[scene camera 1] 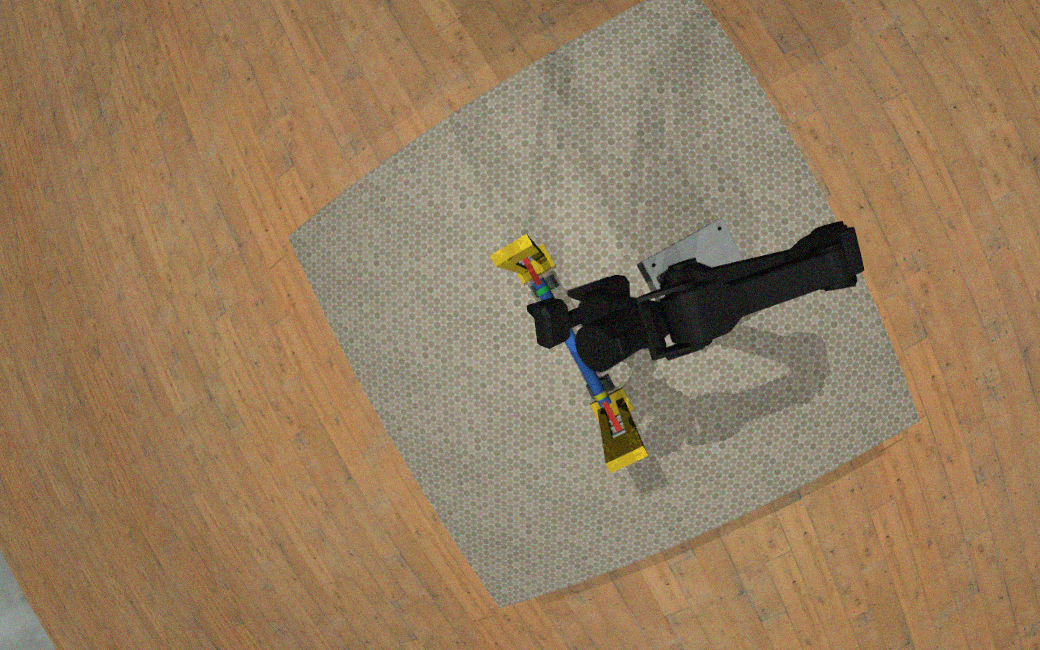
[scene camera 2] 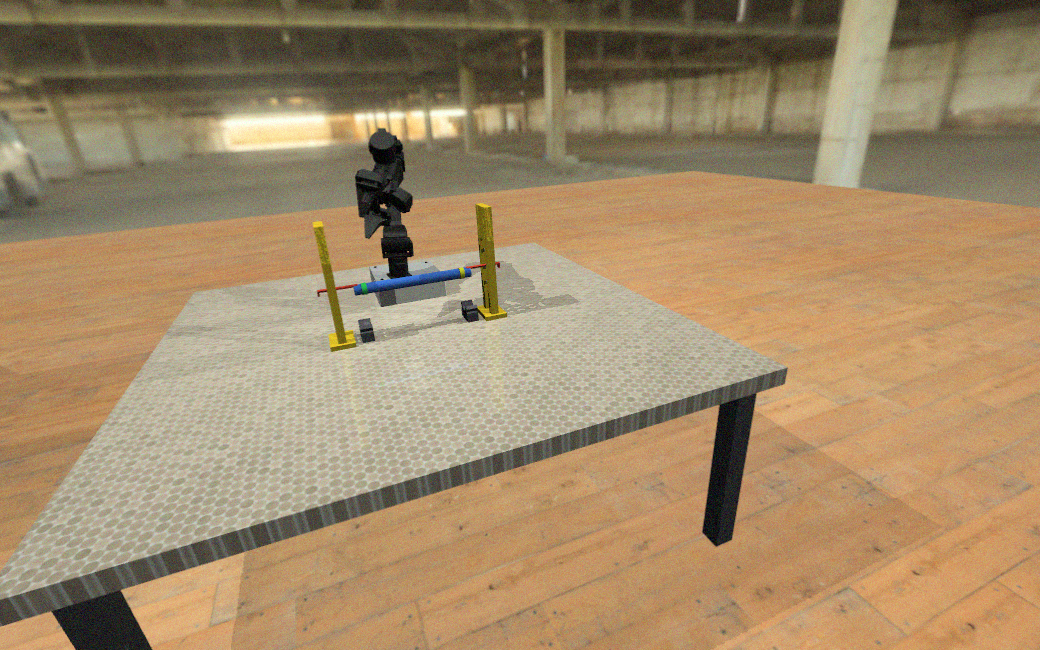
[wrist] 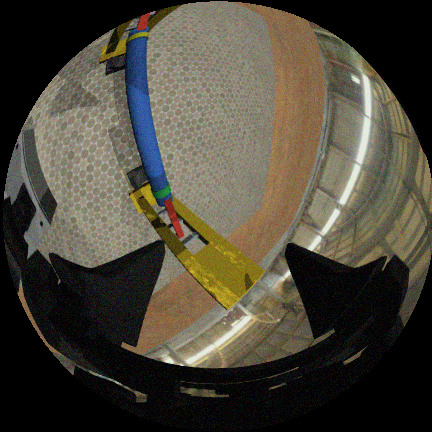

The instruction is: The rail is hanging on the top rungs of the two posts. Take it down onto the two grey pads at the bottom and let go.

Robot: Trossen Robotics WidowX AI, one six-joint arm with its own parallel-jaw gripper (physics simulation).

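Pixels of known places: gripper, fingertip midpoint: (scene camera 1: 548, 300) (scene camera 2: 364, 228) (wrist: 227, 249); arm's base at its link origin: (scene camera 1: 675, 281) (scene camera 2: 399, 275).
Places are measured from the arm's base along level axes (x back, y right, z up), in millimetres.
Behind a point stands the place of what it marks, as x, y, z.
Observation:
The blue rail (scene camera 1: 584, 364) @(-262, -32, 69) (scene camera 2: 414, 281) @(-273, 21, 58) (wrist: 142, 115) @(-257, 31, 69) hangs level by its red end hooks between two yellow posts. The post at its green-banded end (scene camera 1: 521, 251) @(-231, 206, 220) (scene camera 2: 329, 283) @(-279, 221, 93) (wrist: 227, 272) @(-245, 207, 191) and the post at its yellow-banded end (scene camera 1: 626, 458) @(-275, -179, 225) (scene camera 2: 487, 252) @(-309, -170, 110) stand upright. Two dark grey pads, one near the green-end post (scene camera 2: 366, 331) @(-272, 158, -47) (wrist: 137, 176) @(-236, 147, -41) and one near the other post (scene camera 2: 469, 310) @(-294, -111, -43) (wrist: 115, 66) @(-258, -106, -43), sit on the table below the rail. My gripper (scene camera 1: 569, 306) (scene camera 2: 385, 214) (wrist: 227, 249) @(-240, 116, 202) is open and empty, above the rail, toward its green-banded end. It hides part of the rail in scene camera 1.
The arm's grey base plate (scene camera 1: 696, 241) @(86, 48, 1) stands on the tiled table (scene camera 1: 429, 229) @(-413, 448, -74) (scene camera 2: 429, 413) @(-675, 123, -75), behind the rail in scene camera 2. The post tops rise above the rail on both sides. A wooden floor (scene camera 1: 153, 306) (scene camera 2: 882, 306) surrounds the table.

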